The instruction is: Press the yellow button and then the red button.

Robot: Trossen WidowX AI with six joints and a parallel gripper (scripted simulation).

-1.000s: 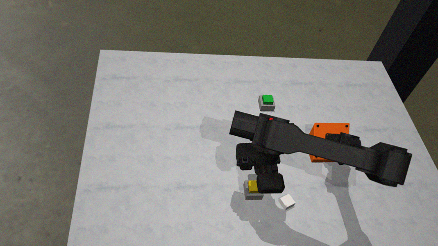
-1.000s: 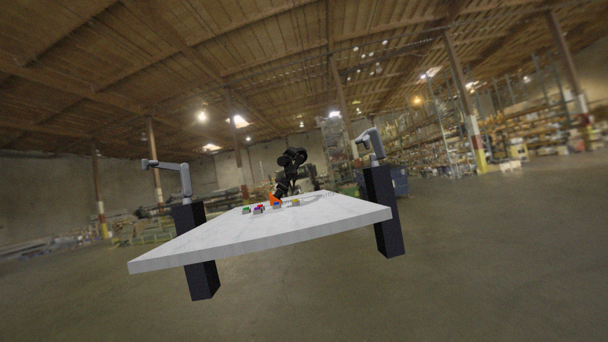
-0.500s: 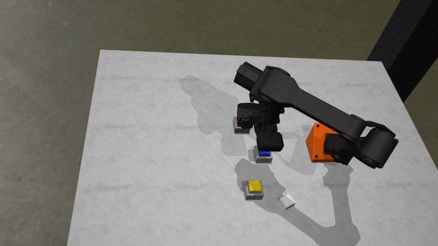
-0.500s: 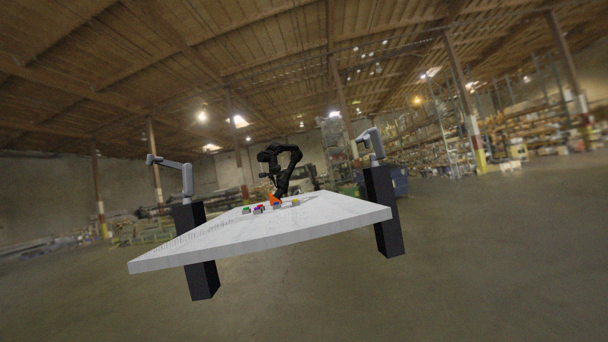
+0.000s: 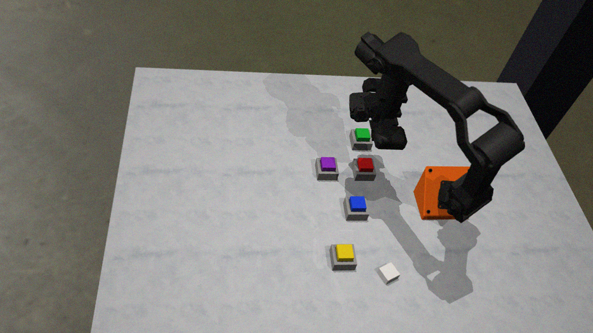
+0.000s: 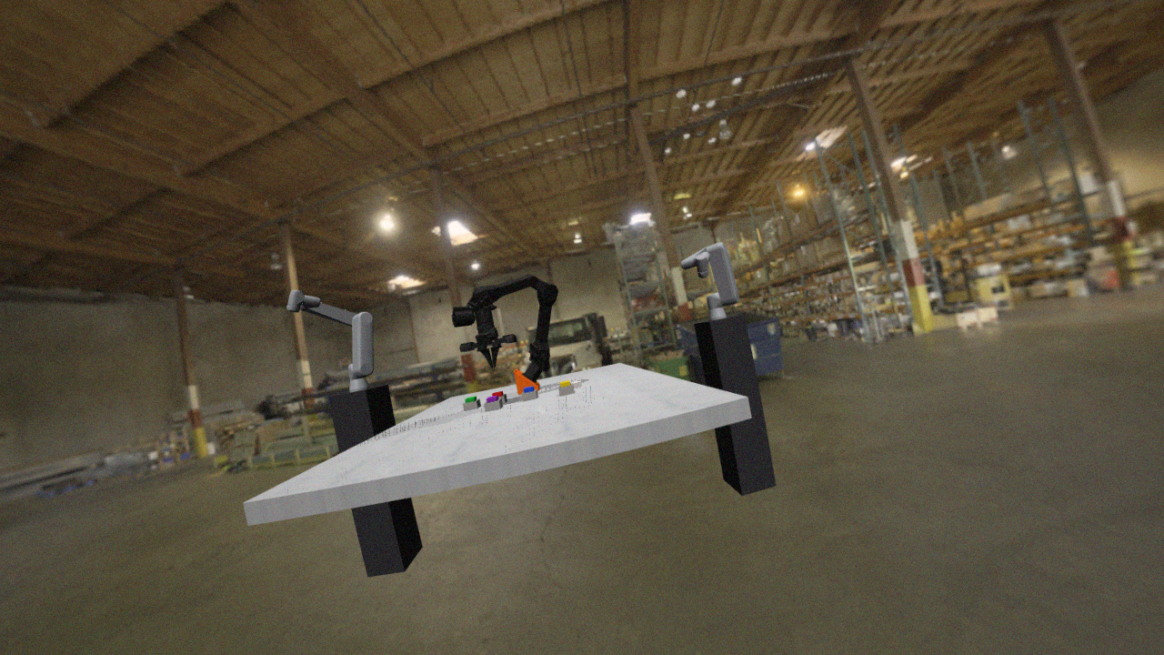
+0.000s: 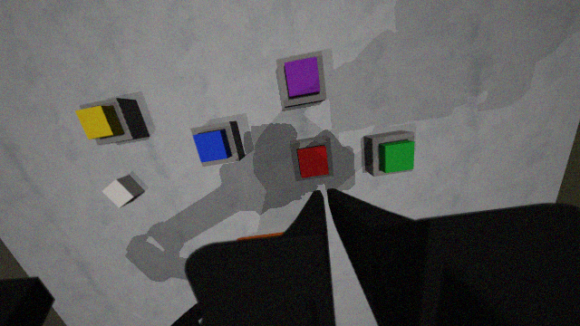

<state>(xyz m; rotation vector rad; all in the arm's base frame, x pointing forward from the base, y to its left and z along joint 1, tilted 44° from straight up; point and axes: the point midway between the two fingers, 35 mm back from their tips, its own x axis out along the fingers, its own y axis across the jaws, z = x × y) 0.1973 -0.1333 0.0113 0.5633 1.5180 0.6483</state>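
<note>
Right now my gripper tip is 90 mm above the red button. Also, from my gripper tip: purple button (90 mm ahead, 90 mm below); then green button (10 mm behind, 100 mm to the right, 90 mm below); then blue button (30 mm ahead, 110 mm to the left, 90 mm below).
</note>
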